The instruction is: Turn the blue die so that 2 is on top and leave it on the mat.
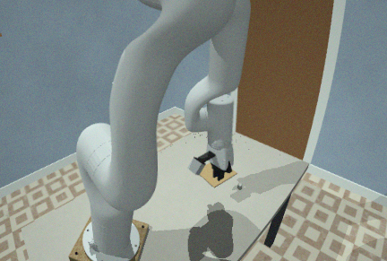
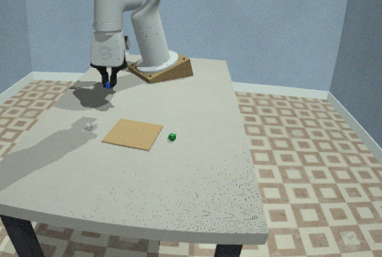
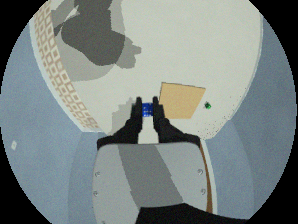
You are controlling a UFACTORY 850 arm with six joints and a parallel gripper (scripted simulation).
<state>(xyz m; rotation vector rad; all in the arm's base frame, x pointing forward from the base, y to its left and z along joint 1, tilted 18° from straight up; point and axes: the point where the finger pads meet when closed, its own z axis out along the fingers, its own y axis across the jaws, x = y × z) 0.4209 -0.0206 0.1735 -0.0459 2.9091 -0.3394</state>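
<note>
The tan mat lies 9 cm ahead of my hand, 10 cm to the left of it and 12 cm below it. Round my hand: blue die 1 cm ahead, 1 cm below; white die 10 cm ahead, 4 cm to the right, 11 cm below; green die 10 cm ahead, 22 cm to the left, 11 cm below.
</note>
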